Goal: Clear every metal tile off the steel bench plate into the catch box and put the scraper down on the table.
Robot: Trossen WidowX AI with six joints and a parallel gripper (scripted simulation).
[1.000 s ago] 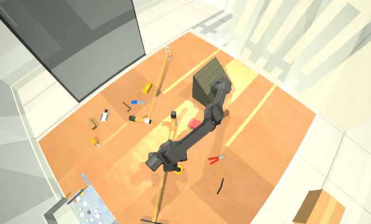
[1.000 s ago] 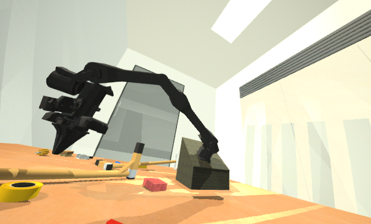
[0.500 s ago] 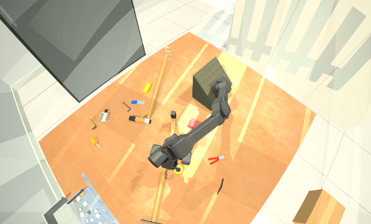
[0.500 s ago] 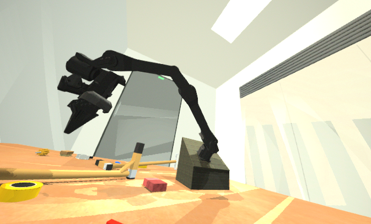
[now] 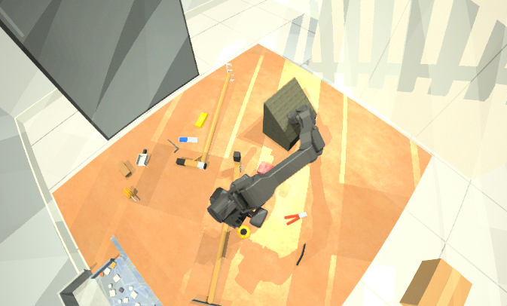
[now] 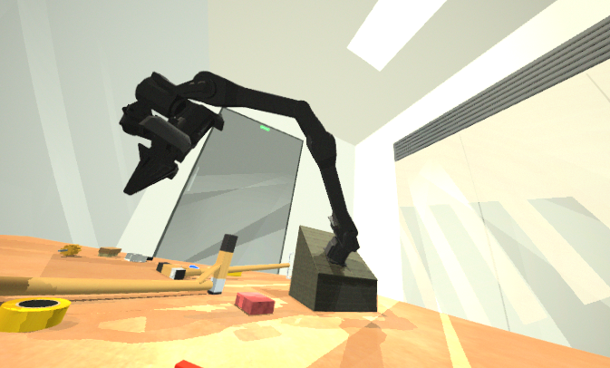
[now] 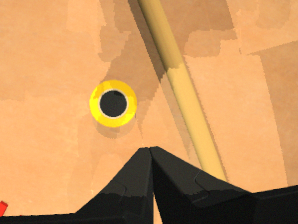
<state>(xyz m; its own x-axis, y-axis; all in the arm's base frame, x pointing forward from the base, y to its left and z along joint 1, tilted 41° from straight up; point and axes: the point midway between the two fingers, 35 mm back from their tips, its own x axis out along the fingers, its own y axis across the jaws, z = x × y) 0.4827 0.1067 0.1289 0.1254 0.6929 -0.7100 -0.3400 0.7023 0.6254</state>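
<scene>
The long scraper is 50 mm ahead of my gripper tip, 30 mm to the right of it and 100 mm below it. From my gripper tip the other things lie so: red clip: 200 mm behind, 140 mm to the left, 160 mm below; red block: 260 mm behind, 100 mm to the right, 150 mm below; yellow tape roll: 10 mm ahead, 30 mm to the left, 150 mm below.
</scene>
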